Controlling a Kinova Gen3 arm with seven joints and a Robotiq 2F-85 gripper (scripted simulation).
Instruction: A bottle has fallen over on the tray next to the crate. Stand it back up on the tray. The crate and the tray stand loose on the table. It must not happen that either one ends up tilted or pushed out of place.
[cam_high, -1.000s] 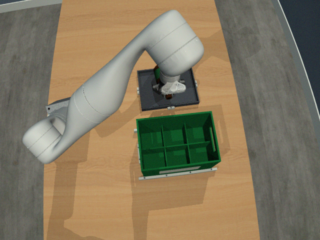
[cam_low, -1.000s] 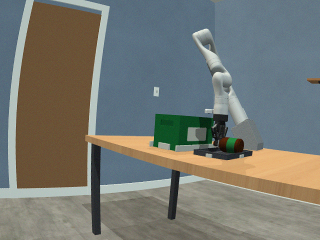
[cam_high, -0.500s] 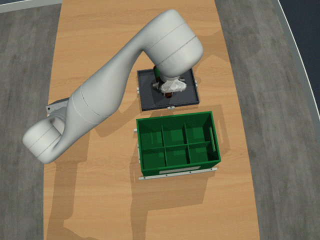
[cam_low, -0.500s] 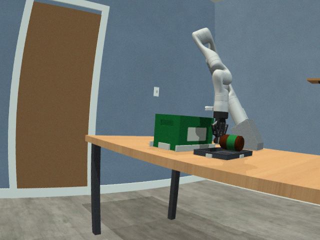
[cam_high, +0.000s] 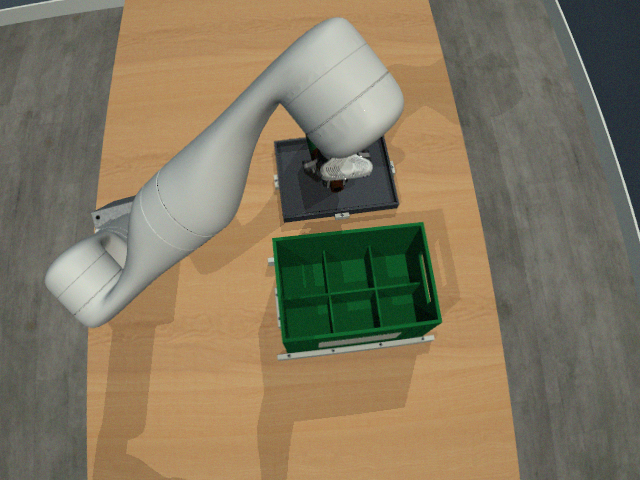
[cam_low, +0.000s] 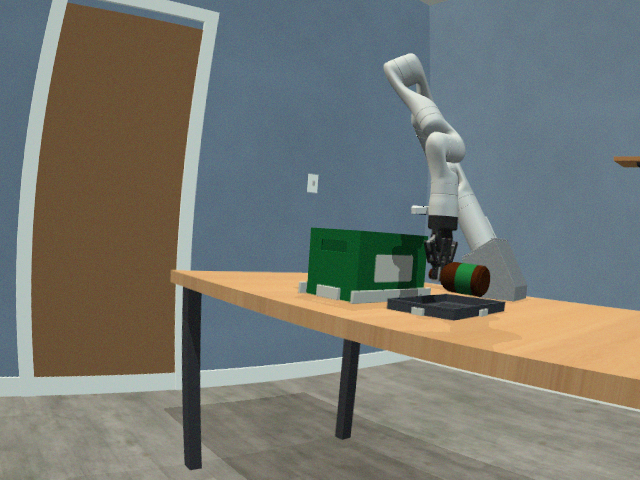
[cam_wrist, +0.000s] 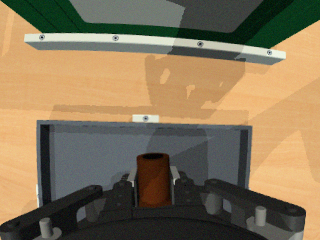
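Right now the brown bottle is 50 mm to the left of my hand and 10 mm behind it. From my hand the other things lie so: green crate 240 mm to the right, 30 mm ahead; then dark grey tray 70 mm below, 50 mm to the left.
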